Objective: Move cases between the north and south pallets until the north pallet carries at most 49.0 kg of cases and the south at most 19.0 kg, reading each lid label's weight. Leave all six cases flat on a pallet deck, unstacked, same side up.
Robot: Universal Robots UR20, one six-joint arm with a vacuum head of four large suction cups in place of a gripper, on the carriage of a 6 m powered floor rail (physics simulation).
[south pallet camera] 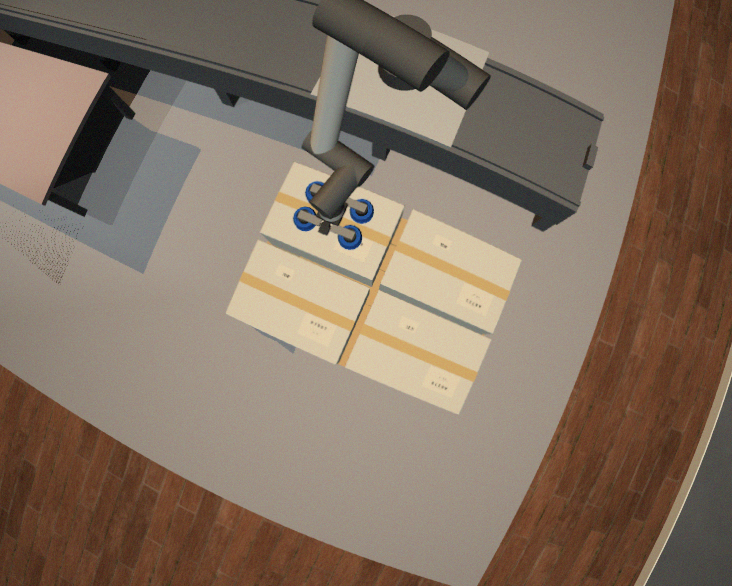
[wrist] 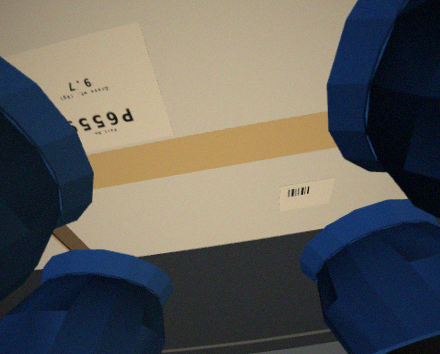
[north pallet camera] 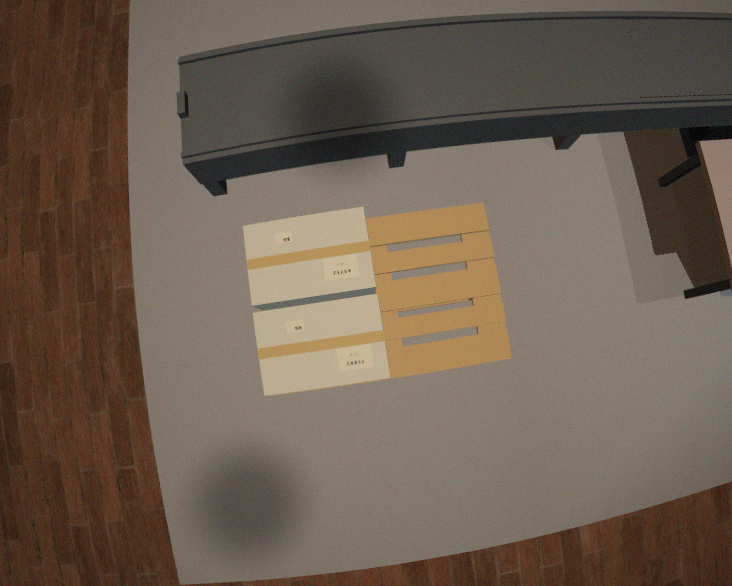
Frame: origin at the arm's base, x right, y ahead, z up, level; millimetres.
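Where they show: end effector, tool point: [wrist: 221, 216].
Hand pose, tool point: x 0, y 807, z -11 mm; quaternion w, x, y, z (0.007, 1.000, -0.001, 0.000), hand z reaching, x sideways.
After its pixels a point has its place.
My suction head [south pallet camera: 332, 214] @(x 0, y 807, z -11 mm) [wrist: 215, 200] @(x 0, y 807, z -11 mm) is open, its four blue cups over the back left case [south pallet camera: 381, 250] @(x -243, y 847, z -128 mm) [wrist: 225, 210] @(x -5, y 696, z -128 mm) on the south pallet [south pallet camera: 398, 235] @(x -279, y 692, z -426 mm). In the wrist view that case's lid label reads 9.7 kg, part number starting P655, partly behind a cup. Three more cases lie flat on this pallet: front left [south pallet camera: 268, 308] @(x 121, y 1283, z -142 mm), back right [south pallet camera: 427, 281] @(x -484, y 893, z -127 mm) and front right [south pallet camera: 390, 366] @(x -481, y 1302, z -130 mm). On the north pallet [north pallet camera: 439, 287] @(x 4757, y 998, z -426 mm) a back case [north pallet camera: 280, 281] @(x 5489, y 897, z -163 mm) and a front case [north pallet camera: 293, 372] @(x 5486, y 1303, z -156 mm) lie flat on the left half. Their weights are too small to read.
The long grey rail [north pallet camera: 457, 67] [south pallet camera: 531, 137] runs behind both pallets, with the pale carriage plate [south pallet camera: 421, 113] @(x -167, y 195, z 0 mm) under the arm. A pink-topped table [north pallet camera: 720, 201] @(x 3292, y 829, z -40 mm) [south pallet camera: 42, 122] @(x 1792, y 887, z -39 mm) stands between the pallets. The arm reaches over the south pallet's back edge.
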